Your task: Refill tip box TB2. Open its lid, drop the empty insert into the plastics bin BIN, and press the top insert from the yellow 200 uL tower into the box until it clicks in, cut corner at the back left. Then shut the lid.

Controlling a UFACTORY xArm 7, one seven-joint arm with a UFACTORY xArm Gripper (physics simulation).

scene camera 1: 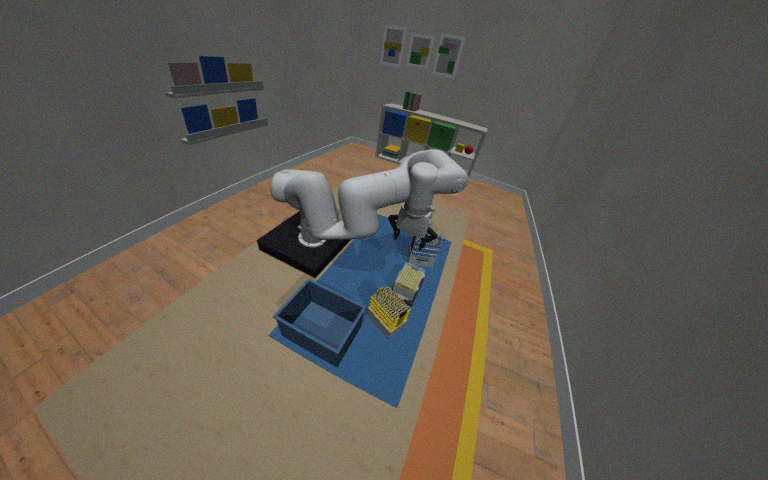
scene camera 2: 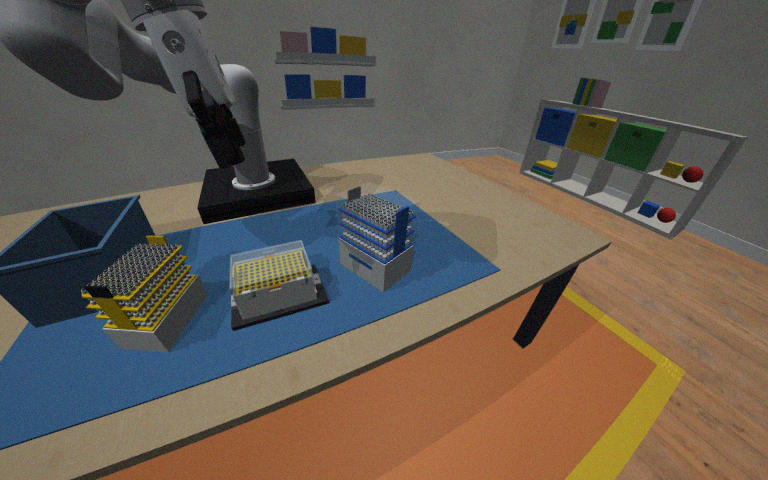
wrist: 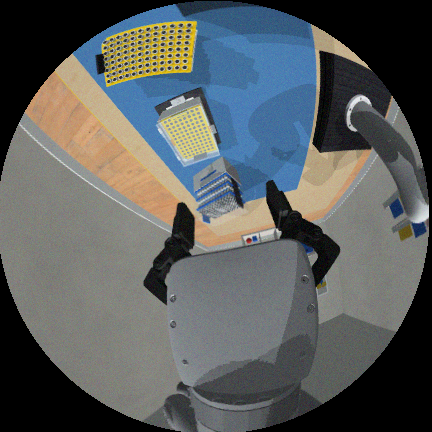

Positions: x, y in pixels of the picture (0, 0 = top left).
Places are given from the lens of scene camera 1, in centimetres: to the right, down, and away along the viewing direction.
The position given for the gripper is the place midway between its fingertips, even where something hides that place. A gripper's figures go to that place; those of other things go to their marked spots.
gripper [scene camera 1: 408, 242]: 8, 1, 78
tip box TB2 [scene camera 1: 407, 285]: 9, 17, 83
blue bin [scene camera 1: 316, 318]: -23, 27, 75
